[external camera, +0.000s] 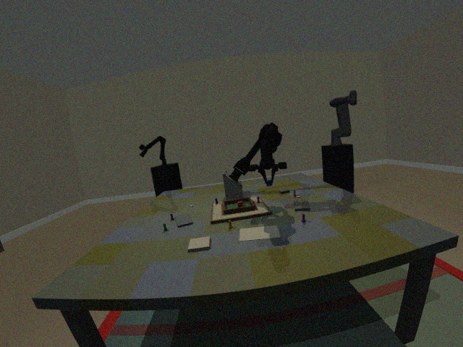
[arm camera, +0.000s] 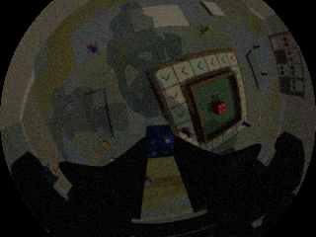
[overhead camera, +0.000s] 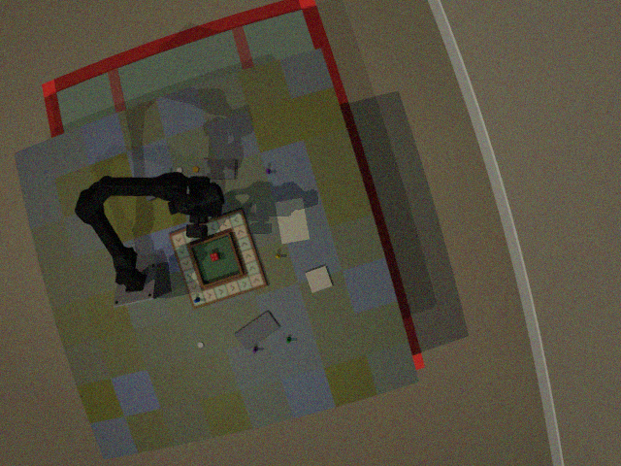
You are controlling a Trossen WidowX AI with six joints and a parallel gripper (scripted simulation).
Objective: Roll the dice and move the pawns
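My gripper tip is 10 cm above the red pawn, 6 cm to the left of it and 6 cm past it. Also, from my gripper tip: yellow pawn 21 cm ahead, 19 cm to the right, 11 cm below; then blue pawn 31 cm to the right, 10 cm below, 10 cm behind.
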